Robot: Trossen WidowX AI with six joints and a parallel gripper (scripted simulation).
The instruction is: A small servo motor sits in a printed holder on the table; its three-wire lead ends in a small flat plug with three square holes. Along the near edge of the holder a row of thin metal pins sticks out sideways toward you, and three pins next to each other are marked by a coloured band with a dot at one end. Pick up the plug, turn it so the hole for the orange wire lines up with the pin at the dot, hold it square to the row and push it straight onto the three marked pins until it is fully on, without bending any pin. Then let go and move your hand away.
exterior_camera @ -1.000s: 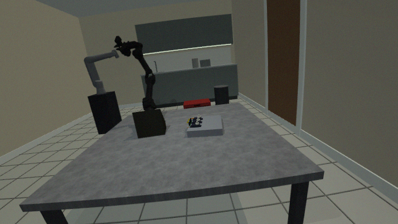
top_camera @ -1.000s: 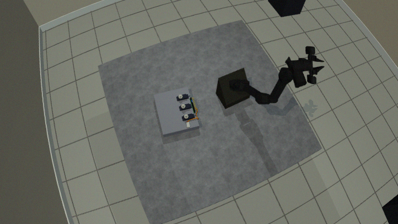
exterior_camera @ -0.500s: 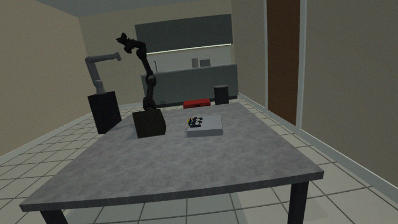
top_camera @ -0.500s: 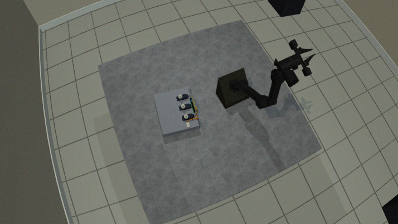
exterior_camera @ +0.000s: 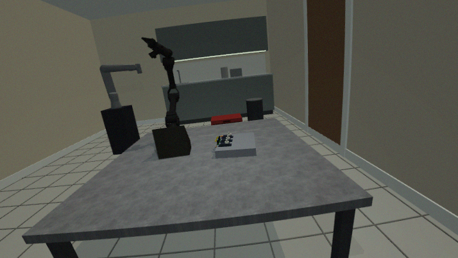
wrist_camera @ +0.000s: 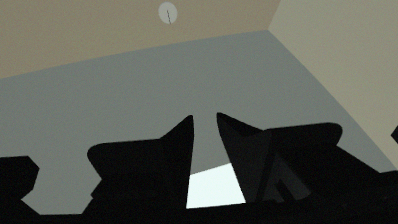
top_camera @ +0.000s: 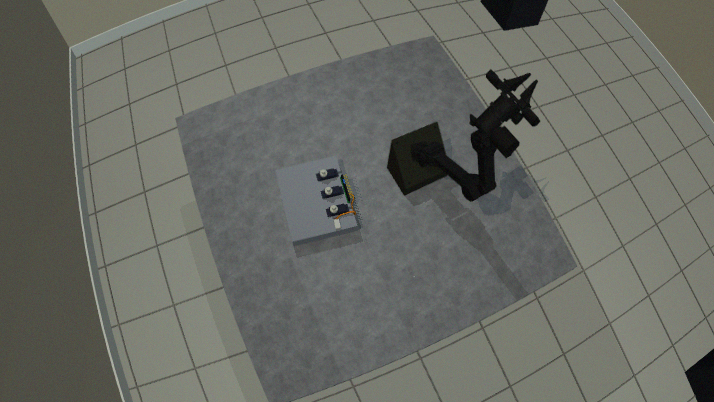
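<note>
The blue band lies 71 cm below my gripper tip, 44 cm ahead of it and 22 cm to the right of it. Also, from my gripper tip: grey printed holder: 76 cm below, 60 cm ahead, 22 cm to the right.
</note>
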